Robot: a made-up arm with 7 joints. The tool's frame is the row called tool. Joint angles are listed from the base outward.
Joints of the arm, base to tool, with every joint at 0 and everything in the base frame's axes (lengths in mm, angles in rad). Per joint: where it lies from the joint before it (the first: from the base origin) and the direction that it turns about. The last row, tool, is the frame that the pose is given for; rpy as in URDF.
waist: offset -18.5 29.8 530.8 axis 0 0 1
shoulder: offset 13.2 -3.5 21.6 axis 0 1 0
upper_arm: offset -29.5 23.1 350.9 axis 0 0 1
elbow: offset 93 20.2 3.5 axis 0 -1 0
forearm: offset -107.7 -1.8 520.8 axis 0 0 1
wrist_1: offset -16.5 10.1 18.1 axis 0 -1 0
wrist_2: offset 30.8 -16.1 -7.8 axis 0 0 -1
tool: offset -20 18.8 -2.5 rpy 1.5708 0 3.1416
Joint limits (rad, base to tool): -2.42..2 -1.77..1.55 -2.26..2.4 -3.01..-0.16 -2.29..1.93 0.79..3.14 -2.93..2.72
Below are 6 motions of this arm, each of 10 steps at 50 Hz.
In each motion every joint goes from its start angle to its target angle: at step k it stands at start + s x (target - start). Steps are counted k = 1, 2, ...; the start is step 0. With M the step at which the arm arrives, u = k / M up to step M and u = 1 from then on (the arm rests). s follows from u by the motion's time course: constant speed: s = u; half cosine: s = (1 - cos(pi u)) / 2; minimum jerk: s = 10 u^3 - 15 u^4 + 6 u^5.
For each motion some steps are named. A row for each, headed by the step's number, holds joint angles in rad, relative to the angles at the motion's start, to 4 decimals.
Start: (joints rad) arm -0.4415 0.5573 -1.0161 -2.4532 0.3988 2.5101 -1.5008
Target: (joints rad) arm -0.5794 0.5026 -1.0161 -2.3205 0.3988 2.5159 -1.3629
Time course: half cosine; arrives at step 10
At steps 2, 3, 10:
2: -0.0132 -0.0052 0.0000 0.0127 0.0000 0.0006 0.0132
3: -0.0284 -0.0113 0.0000 0.0274 0.0000 0.0012 0.0284
10: -0.1379 -0.0547 0.0000 0.1327 0.0000 0.0058 0.1379

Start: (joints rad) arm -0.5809 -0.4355 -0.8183 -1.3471 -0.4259 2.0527 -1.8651
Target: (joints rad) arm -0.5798 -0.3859 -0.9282 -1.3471 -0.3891 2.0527 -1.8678
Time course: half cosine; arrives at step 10
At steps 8, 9, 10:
8: 0.0010 0.0449 -0.0994 0.0000 0.0333 0.0000 -0.0024
9: 0.0011 0.0484 -0.1072 0.0000 0.0359 0.0000 -0.0026
10: 0.0011 0.0496 -0.1099 0.0000 0.0368 0.0000 -0.0027

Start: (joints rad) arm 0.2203 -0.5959 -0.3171 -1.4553 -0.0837 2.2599 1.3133
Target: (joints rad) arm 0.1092 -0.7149 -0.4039 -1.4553 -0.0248 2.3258 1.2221
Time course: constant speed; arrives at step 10
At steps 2, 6, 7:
2: -0.0222 -0.0238 -0.0174 0.0000 0.0118 0.0132 -0.0182
6: -0.0667 -0.0714 -0.0521 0.0000 0.0353 0.0395 -0.0547
7: -0.0778 -0.0833 -0.0608 0.0000 0.0412 0.0461 -0.0638

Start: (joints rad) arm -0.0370 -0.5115 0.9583 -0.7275 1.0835 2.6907 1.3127
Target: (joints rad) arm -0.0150 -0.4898 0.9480 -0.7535 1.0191 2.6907 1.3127
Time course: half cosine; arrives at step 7
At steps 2, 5, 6, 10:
2: 0.0041 0.0041 -0.0019 -0.0049 -0.0121 0.0000 0.0000
5: 0.0179 0.0176 -0.0084 -0.0211 -0.0523 0.0000 0.0000
6: 0.0209 0.0206 -0.0098 -0.0247 -0.0612 0.0000 0.0000
10: 0.0220 0.0217 -0.0103 -0.0260 -0.0644 0.0000 0.0000

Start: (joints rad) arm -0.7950 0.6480 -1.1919 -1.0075 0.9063 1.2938 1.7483
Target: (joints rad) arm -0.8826 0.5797 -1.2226 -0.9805 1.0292 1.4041 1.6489
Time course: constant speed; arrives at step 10
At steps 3, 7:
3: -0.0263 -0.0205 -0.0092 0.0081 0.0369 0.0331 -0.0298
7: -0.0613 -0.0478 -0.0215 0.0189 0.0860 0.0772 -0.0696

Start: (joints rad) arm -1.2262 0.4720 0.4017 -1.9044 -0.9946 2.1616 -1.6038
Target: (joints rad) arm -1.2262 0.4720 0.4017 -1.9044 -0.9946 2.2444 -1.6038
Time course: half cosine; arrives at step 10
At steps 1, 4, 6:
1: 0.0000 0.0000 0.0000 0.0000 0.0000 0.0020 0.0000
4: 0.0000 0.0000 0.0000 0.0000 0.0000 0.0286 0.0000
6: 0.0000 0.0000 0.0000 0.0000 0.0000 0.0542 0.0000

